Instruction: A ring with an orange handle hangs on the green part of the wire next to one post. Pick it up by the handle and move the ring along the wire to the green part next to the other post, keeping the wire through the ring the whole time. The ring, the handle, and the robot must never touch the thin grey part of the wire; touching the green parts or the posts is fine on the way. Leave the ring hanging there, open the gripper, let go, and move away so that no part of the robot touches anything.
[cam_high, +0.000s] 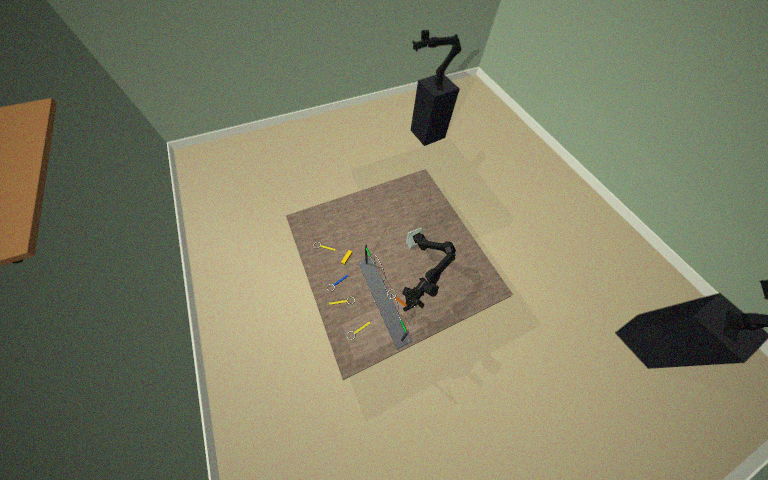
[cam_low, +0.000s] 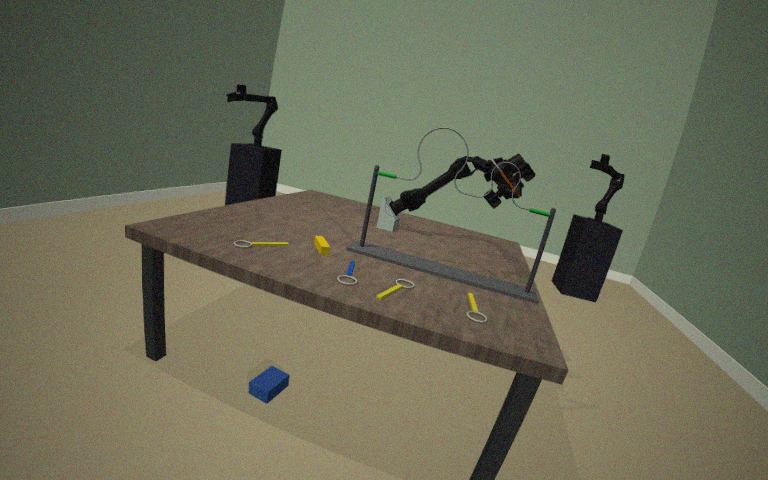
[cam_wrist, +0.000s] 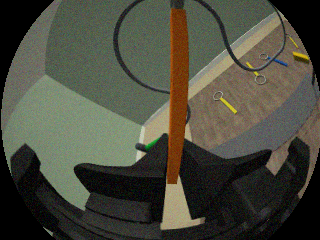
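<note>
Right now the orange-handled ring is 10 mm ahead of my gripper tip, 70 mm to the right of it and 50 mm above it. Also, from my gripper tip: blue block 260 mm ahead, 660 mm to the right, 780 mm below; then yellow block 100 mm ahead, 590 mm to the right, 300 mm below; then blue-handled ring 260 mm ahead, 450 mm to the right, 310 mm below.
</note>
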